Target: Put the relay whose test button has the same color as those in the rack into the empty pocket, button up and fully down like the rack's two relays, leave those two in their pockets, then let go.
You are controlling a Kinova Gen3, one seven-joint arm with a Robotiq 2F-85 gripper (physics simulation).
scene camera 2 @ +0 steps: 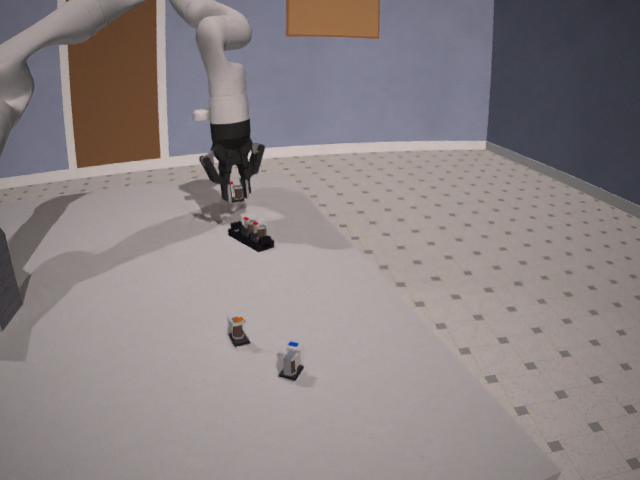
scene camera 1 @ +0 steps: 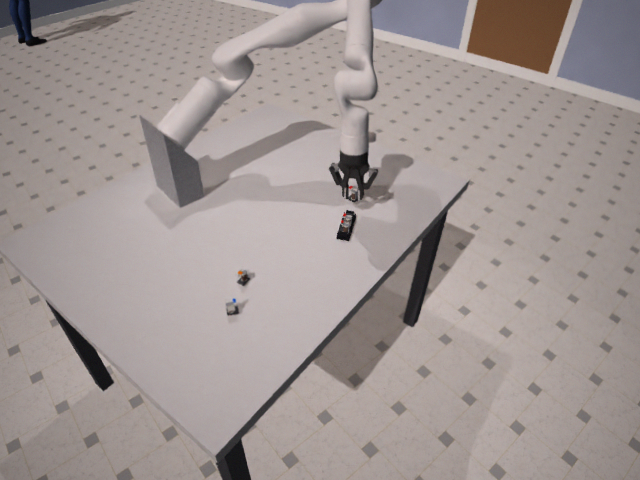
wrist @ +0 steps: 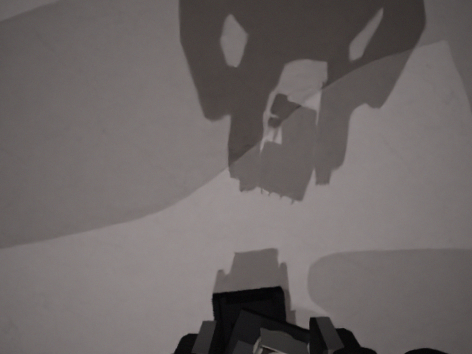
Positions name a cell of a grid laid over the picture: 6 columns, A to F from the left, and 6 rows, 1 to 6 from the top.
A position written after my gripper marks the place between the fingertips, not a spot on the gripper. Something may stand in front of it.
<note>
I see my gripper (scene camera 2: C3) and a black rack (wrist: D6).
My gripper shows as well in scene camera 1 (scene camera 1: D3).
</note>
